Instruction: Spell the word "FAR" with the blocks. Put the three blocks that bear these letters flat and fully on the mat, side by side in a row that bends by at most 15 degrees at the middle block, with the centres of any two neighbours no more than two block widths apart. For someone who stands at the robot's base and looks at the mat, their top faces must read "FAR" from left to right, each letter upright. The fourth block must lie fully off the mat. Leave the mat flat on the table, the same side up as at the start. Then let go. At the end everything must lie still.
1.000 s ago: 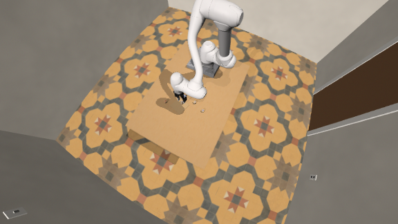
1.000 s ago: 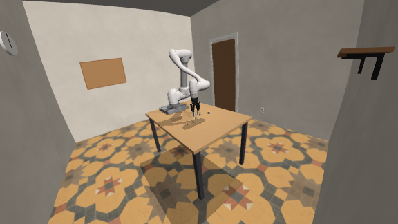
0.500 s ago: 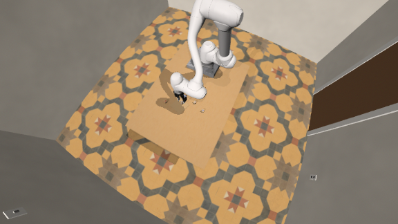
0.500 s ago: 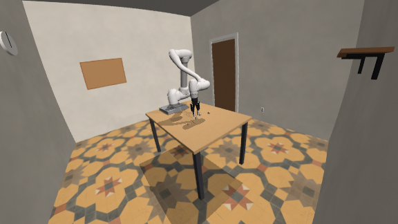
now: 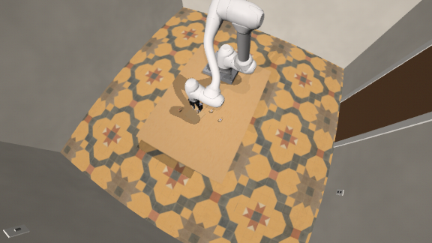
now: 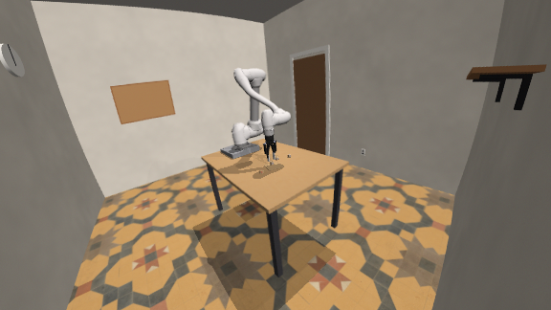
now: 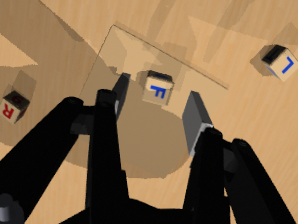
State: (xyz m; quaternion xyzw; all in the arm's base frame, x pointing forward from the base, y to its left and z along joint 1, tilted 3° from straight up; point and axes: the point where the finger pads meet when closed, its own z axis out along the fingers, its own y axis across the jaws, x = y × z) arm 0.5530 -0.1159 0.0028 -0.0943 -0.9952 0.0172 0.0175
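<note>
Now: the tan mat 7 cm below my hand, 4 cm ahead of it and 2 cm to the right of it. Also, from my hand: R block (17 cm to the right, 6 cm below, 4 cm ahead).
</note>
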